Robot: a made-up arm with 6 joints.
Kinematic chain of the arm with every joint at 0, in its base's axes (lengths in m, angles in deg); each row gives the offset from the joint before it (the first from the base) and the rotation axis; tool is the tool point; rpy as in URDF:
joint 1: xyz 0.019 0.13 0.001 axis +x
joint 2: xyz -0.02 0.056 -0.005 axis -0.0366 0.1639 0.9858
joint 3: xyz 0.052 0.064 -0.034 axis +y
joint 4: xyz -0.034 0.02 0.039 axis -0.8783 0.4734 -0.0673
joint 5: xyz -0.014 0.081 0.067 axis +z
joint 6: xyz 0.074 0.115 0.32 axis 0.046 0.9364 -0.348
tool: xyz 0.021 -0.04 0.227 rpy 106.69 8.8 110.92
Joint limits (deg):
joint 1: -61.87..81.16
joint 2: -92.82..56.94
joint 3: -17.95..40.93
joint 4: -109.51..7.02
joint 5: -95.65..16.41
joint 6: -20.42..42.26
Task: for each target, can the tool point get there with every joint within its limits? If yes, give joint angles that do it. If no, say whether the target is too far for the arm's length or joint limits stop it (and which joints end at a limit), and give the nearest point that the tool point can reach.
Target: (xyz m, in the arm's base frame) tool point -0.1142 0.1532 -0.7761
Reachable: no: joint limits stop it (at a limit: joint 3, joint 4, joint 5) | nearest point -0.0782 0.1452 -0.5074 | short by 0.271 m
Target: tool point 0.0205 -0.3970 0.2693
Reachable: yes | joints 65.21 32.27 -13.35 -14.91 -44.00 20.43
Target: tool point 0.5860 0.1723 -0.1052
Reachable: no: joint limits stop it (at a limit: joint 1, joint 2, joint 3, joint 6) | nearest point 0.4434 0.0188 -0.1499 | short by 0.214 m
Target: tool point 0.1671 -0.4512 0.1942
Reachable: yes | joints 58.68 -55.68 18.60 -14.49 -1.91 28.85
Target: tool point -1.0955 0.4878 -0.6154
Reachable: no: too far | nearest point -0.4893 0.3152 -0.2978 | short by 0.706 m
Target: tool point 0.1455 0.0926 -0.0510
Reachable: no: joint limits stop it (at a limit: joint 2, joint 3, joint 6) | nearest point 0.3265 -0.0386 -0.2335 | short by 0.289 m
